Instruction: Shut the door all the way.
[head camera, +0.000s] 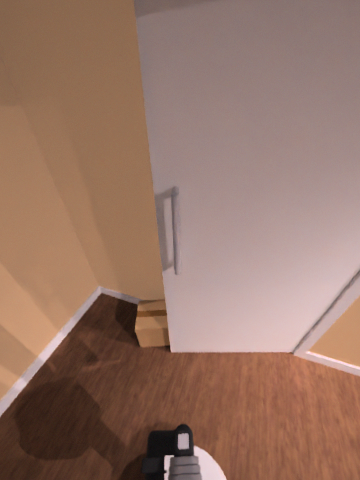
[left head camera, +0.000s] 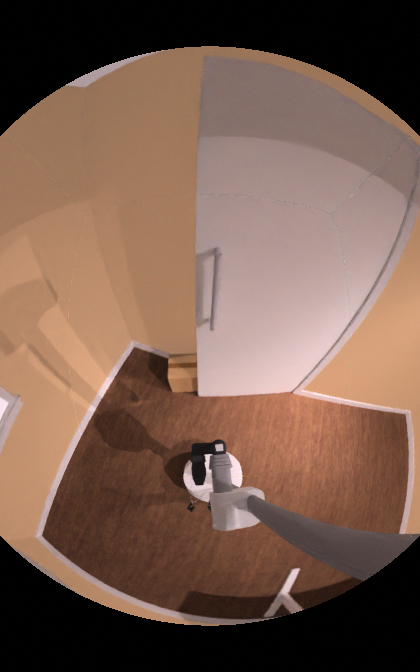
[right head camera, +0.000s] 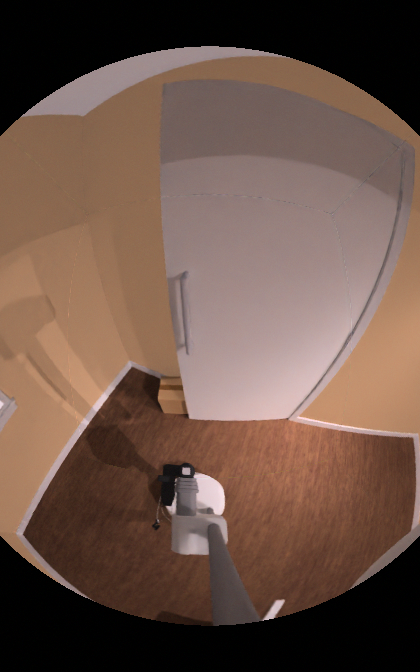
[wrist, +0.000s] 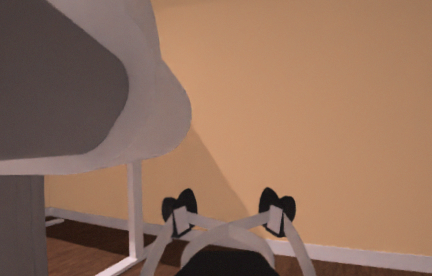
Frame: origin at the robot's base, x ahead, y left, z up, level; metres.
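Seen in the pictures: gripper, between the fingertips: (wrist: 228, 203).
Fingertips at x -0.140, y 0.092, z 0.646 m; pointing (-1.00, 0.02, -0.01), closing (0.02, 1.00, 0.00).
Note:
Offsets run from my fingertips to a thing's top centre. "spot": to the spot under its first point.
The pale door (head camera: 260, 200) (left head camera: 270, 280) (right head camera: 260, 280) stands open, swung into the room. Its free edge is on the left and its right side meets the white door frame (head camera: 332, 320). A grey vertical bar handle @(spot: dx +0.765, dy -0.098, dz +0.512 m) (head camera: 176, 230) (left head camera: 215, 290) (right head camera: 185, 312) is near the free edge. My gripper (wrist: 228, 203) (left head camera: 200, 506) is open and empty, its fingers apart. It is over the robot's base, away from the door and pointing away from it. In the right head view the gripper is partly hidden by the arm.
A cardboard box @(dx +1.013, dy +0.056, dz -0.395 m) (head camera: 152, 330) (left head camera: 182, 374) (right head camera: 172, 397) is on the floor at the door's free edge, partly hidden behind it. Tan walls with white baseboards (head camera: 70, 327) (wrist: 330, 251) surround the wood floor. White table legs @(spot: dx -1.302, dy -0.559, dz -0.348 m) (wrist: 135, 210) (left head camera: 283, 595) stand on the side away from the door.

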